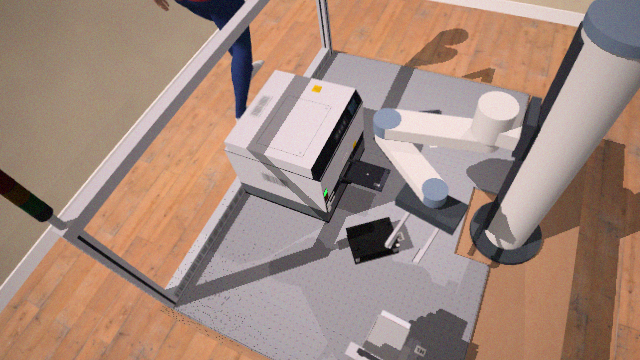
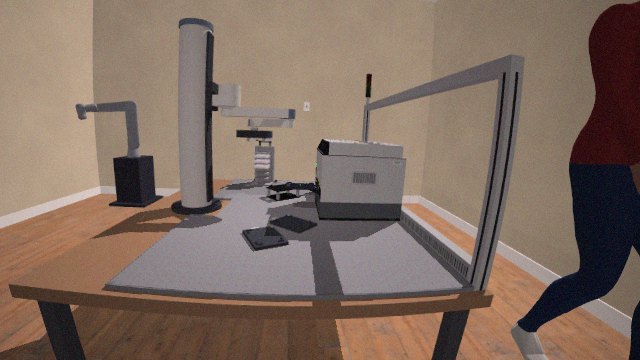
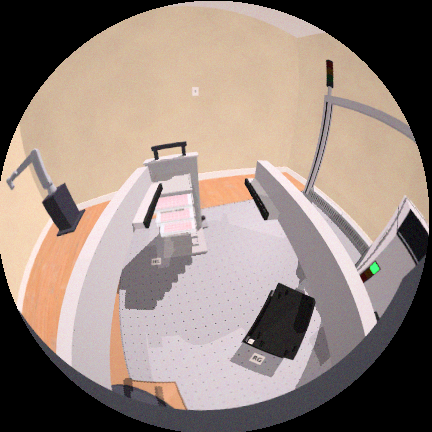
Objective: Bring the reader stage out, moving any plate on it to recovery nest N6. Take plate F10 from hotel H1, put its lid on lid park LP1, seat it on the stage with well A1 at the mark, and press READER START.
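Places are measured from the arm's base along level axes (x back, y up, z left), in metres.
Pixels of known places: gripper, fingertip midpoint: (image 1: 401,254) (image 3: 202,172); arm's base, origin of the base link: (image 1: 504,232) (image 2: 197,207).
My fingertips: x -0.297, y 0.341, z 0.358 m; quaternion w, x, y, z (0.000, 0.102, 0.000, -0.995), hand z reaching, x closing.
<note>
For each thing: its middle in the pictures, then the offset to it from my fingertips.
- reader stage, body centre: (image 1: 363,173) (image 2: 303,185) dy -0.215, dx -0.246, dz -0.343 m
- reader, body centre: (image 1: 299,145) (image 2: 355,175) dy -0.155, dx -0.507, dz -0.344 m
- Hotel H1, body centre: (image 3: 175,199) (image 1: 380,354) (image 2: 263,162) dy -0.176, dx +0.031, dz +0.236 m
- Lid park LP1, body centre: (image 2: 293,222) dy -0.319, dx -0.202, dz -0.594 m
- nest N6, body centre: (image 2: 264,236) dy -0.320, dx -0.101, dz -0.747 m
The reader stage (image 1: 367,175) (image 2: 302,186) sticks out of the reader (image 1: 295,125) (image 2: 360,185) (image 3: 392,280); no plate shows on it. Hotel H1 (image 1: 390,330) (image 2: 271,165) (image 3: 172,168) holds several pink-and-white plates (image 3: 175,216); I cannot tell which is F10. Lid park LP1 (image 2: 294,223) and nest N6 (image 2: 265,238) are dark flat pads on the board, their labels unreadable here. My gripper (image 1: 402,253) (image 2: 265,143) (image 3: 202,172) is shut to its narrow setting, its long parallel fingers a gap apart with nothing between them. It is high above the board, beside the RG stand, facing the hotel.
The black RG stand (image 1: 372,240) (image 2: 282,196) (image 3: 282,320) stands between reader and hotel. A metal frame (image 1: 165,110) (image 2: 440,87) runs behind the reader. A person (image 1: 241,65) (image 2: 607,200) is outside it. A second small arm (image 2: 131,125) (image 3: 41,170) stands on a dark pedestal beyond the table.
</note>
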